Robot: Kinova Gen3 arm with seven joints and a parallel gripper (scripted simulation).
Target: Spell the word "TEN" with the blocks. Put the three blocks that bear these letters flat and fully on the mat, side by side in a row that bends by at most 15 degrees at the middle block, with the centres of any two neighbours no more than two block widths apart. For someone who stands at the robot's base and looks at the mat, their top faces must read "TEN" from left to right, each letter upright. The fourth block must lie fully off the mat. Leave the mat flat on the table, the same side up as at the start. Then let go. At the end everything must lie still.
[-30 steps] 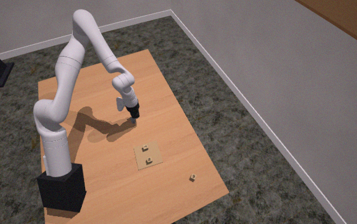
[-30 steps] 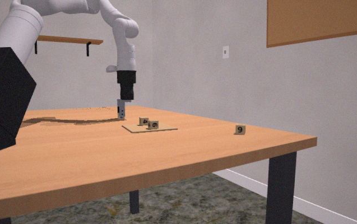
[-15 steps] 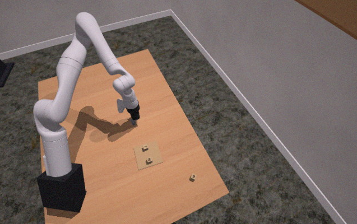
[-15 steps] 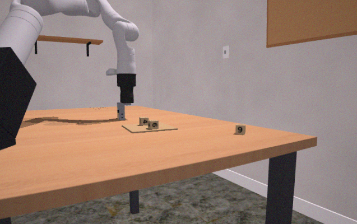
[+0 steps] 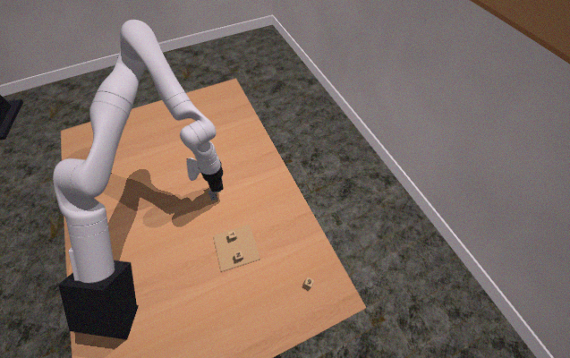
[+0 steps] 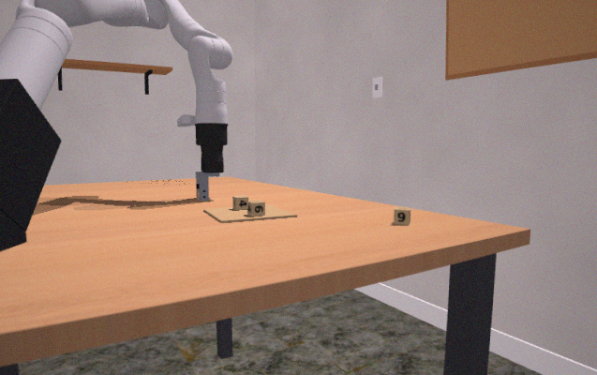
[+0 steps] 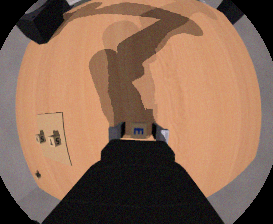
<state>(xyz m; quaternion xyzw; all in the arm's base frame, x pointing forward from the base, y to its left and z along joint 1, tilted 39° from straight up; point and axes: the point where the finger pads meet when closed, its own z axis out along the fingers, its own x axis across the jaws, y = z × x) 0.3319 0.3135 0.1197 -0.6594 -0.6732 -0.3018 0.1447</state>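
Now: hand 24 cm to the left of the mat, 8 cm short of it and 2 cm above it.
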